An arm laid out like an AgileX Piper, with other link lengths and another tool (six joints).
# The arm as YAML. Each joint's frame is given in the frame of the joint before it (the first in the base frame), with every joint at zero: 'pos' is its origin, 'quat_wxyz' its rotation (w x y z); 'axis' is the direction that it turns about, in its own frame. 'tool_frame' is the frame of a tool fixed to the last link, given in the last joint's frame.
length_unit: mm
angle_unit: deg
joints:
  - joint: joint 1
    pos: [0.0, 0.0, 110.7]
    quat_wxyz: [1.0, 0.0, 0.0, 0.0]
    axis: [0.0, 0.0, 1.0]
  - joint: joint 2
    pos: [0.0, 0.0, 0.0]
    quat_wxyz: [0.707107, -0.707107, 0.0, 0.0]
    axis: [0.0, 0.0, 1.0]
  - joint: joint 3
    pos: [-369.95, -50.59, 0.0]
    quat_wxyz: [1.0, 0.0, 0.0, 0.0]
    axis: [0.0, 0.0, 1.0]
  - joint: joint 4
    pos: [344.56, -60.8, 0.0]
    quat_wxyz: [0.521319, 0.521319, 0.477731, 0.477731]
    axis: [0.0, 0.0, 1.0]
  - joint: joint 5
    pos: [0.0, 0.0, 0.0]
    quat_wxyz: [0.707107, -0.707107, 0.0, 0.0]
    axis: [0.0, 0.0, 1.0]
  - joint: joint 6
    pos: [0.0, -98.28, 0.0]
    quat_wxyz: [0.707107, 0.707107, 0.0, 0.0]
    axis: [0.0, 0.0, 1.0]
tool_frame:
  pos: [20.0, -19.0, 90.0]
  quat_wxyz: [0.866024, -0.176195, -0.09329, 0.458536]
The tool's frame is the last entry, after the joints.
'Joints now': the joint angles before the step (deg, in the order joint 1, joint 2, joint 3, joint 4, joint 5, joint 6). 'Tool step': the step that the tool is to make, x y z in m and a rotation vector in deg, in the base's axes. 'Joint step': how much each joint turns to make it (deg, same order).
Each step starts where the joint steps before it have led.
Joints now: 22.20 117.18 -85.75 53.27 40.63 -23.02
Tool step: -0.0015 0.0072 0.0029 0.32 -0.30 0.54
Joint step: 0.64 0.06 -0.46 0.20 -0.01 0.01
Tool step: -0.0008 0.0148 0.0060 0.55 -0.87 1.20
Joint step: 1.25 0.42 -1.45 0.17 0.03 -0.01
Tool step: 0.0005 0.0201 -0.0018 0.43 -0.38 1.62
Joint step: 1.57 1.69 -2.31 0.19 0.17 0.00
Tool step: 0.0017 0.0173 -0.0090 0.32 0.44 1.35
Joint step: 1.18 2.34 -2.35 0.36 0.44 0.01
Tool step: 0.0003 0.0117 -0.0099 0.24 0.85 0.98
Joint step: 0.74 1.92 -1.59 0.46 0.57 -0.02
